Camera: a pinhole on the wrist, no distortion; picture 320 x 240 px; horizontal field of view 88.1 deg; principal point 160.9 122.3 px. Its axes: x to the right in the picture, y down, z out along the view. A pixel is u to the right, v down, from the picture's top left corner.
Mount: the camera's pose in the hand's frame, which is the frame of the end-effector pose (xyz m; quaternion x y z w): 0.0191 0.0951 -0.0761 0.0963 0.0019 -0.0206 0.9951
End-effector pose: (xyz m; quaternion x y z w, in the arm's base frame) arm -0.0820 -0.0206 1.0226 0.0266 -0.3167 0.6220 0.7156
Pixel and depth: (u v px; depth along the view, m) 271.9 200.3 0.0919
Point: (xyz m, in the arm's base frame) -0.1957 0.0684 1.0384
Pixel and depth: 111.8 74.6 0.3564
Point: -0.1281 -0.2258 1.2065
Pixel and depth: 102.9 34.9 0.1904
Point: -0.0881 -0.1140 1.0841
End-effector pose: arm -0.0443 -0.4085 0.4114 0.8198 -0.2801 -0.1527 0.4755
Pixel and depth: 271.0 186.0 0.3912
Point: -0.0393 -0.8748 0.3843
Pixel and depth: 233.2 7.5 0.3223
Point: 0.0344 -0.5608 0.1495
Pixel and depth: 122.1 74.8 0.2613
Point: -0.1582 -0.4865 0.3047
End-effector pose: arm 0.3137 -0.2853 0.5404 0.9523 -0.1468 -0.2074 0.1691
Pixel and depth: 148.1 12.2 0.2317
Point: 0.2759 -0.2255 0.3995
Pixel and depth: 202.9 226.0 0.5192
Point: 0.1719 -0.7503 0.1782
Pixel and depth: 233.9 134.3 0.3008
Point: 0.3366 -0.4448 0.3177
